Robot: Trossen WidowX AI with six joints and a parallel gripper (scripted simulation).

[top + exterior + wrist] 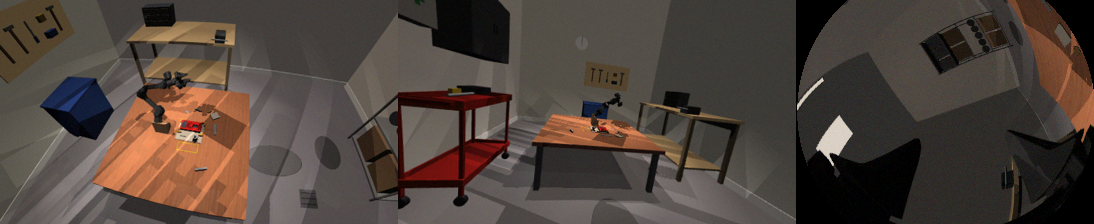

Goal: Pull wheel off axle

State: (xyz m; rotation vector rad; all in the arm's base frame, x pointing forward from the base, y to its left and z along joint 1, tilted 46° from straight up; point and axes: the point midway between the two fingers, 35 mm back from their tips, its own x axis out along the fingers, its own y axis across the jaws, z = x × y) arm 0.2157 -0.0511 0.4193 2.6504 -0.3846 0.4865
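Right now the dark round wheel is 60 mm ahead of my gripper tip, 350 mm to the right of it and 410 mm below it. From my gripper tip the other things lie so: grey base plate (20 mm ahead, 240 mm to the right, 430 mm below); white card (230 mm ahead, 60 mm to the right, 440 mm below).
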